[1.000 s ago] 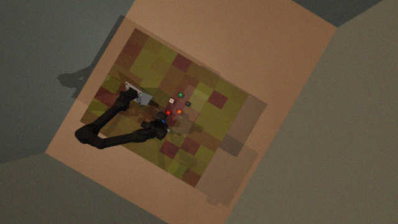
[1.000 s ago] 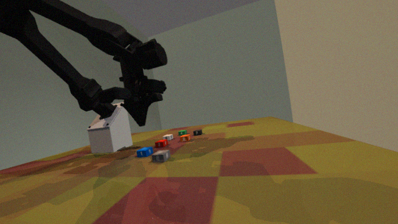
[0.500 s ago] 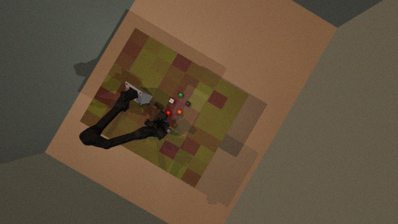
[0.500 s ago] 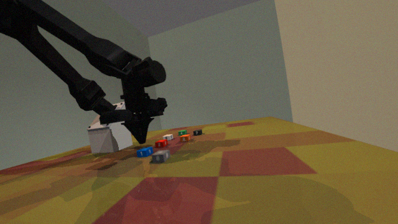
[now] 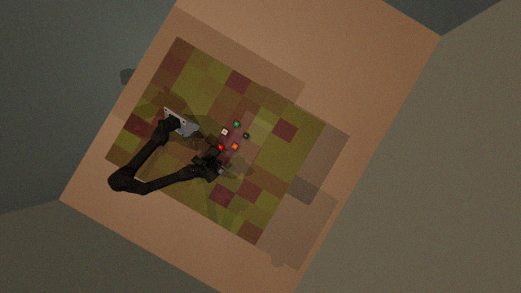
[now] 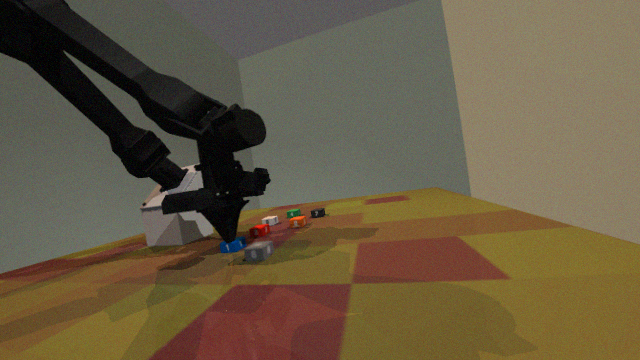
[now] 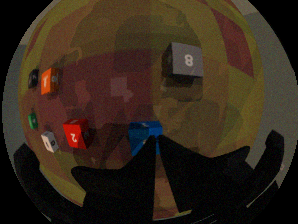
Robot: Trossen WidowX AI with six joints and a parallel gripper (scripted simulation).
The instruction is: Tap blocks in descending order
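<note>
The blue block lies 1 cm to the left of my gripper tip and 1 cm below it. Round my gripper tip: grey block (8 cm ahead, 3 cm to the right, 1 cm below); then red block (10 cm to the left, 1 cm below); then orange block (8 cm ahead, 15 cm to the left, 1 cm below).
</note>
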